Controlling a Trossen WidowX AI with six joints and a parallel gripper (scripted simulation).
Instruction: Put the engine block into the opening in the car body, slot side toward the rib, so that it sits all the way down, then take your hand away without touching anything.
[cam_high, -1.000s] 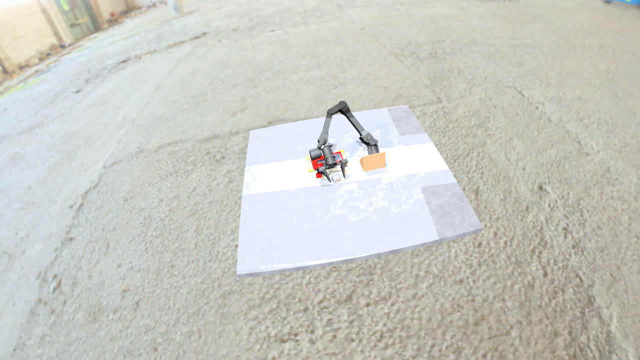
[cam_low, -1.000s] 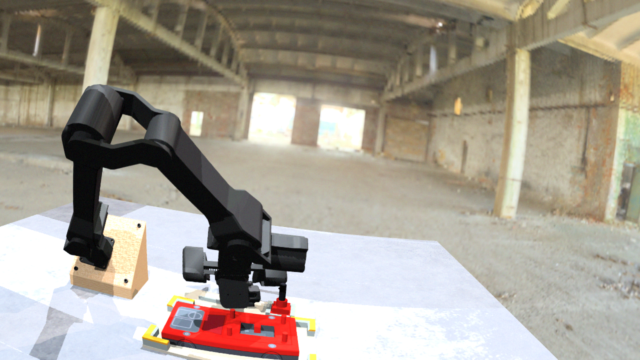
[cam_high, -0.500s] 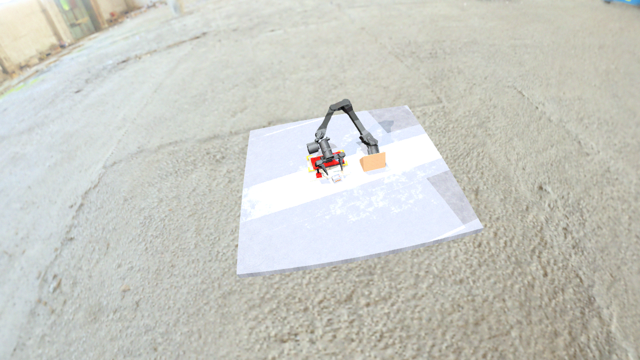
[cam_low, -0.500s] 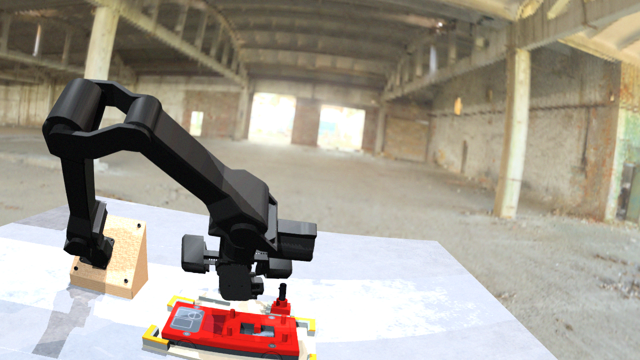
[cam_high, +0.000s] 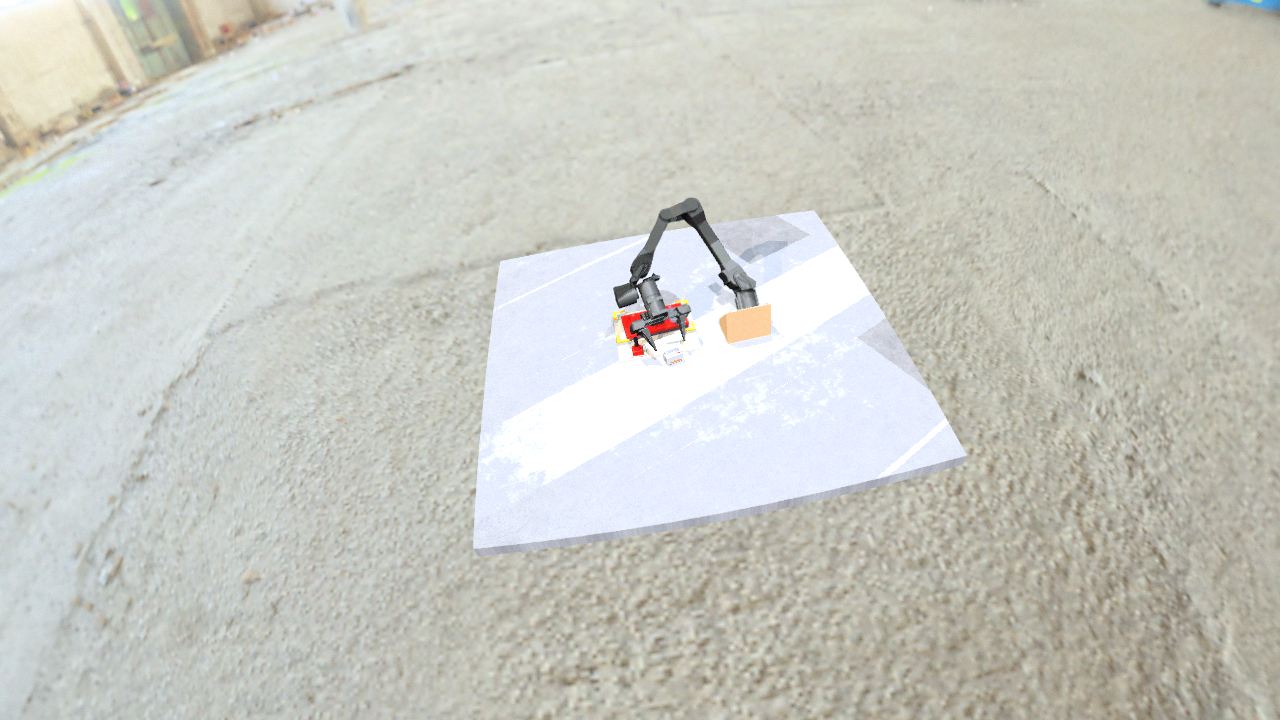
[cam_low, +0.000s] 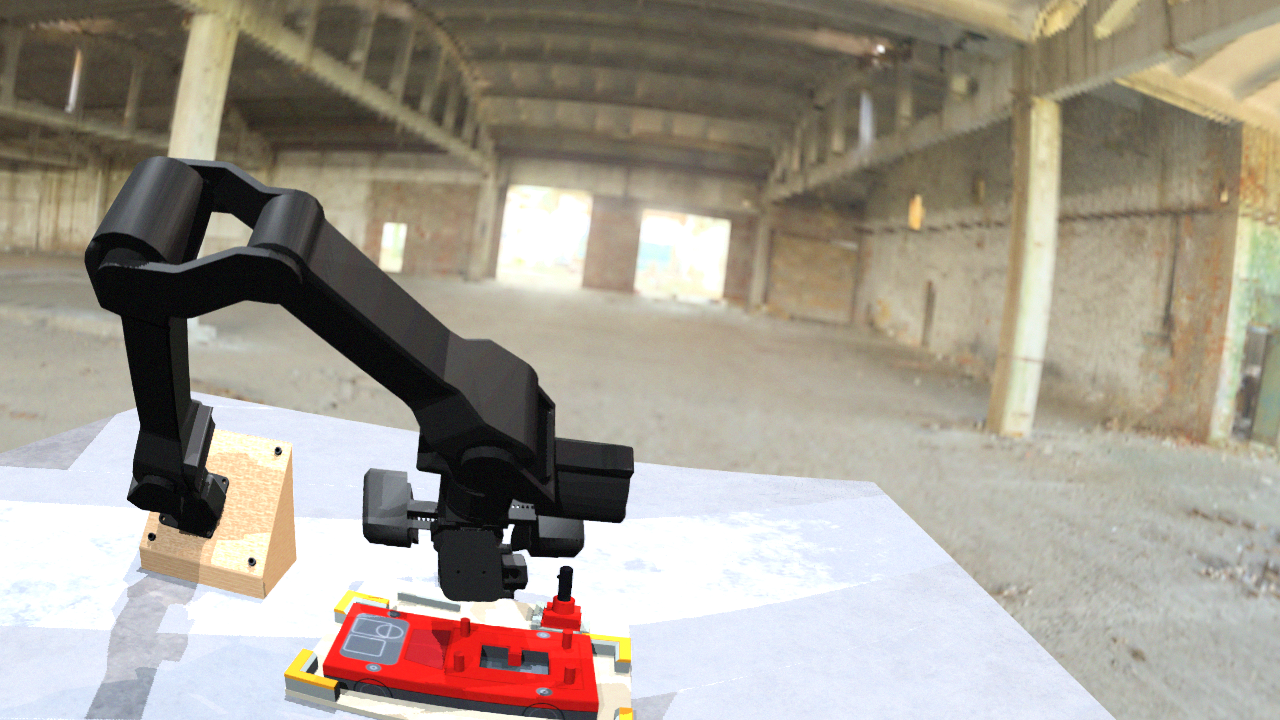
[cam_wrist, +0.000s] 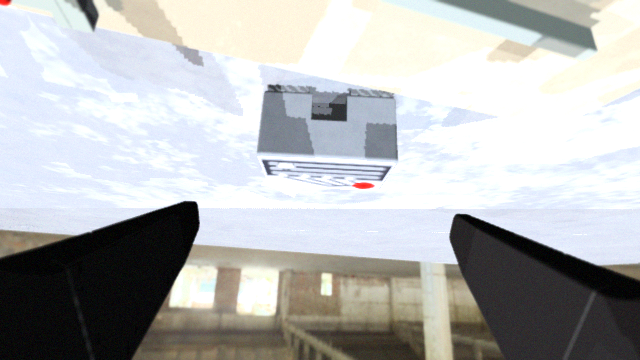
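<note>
My gripper tip is 40 mm above the engine block. From my gripper tip the other things lie so: cream base plate: 150 mm to the right, 40 mm below, 40 mm ahead.
</note>
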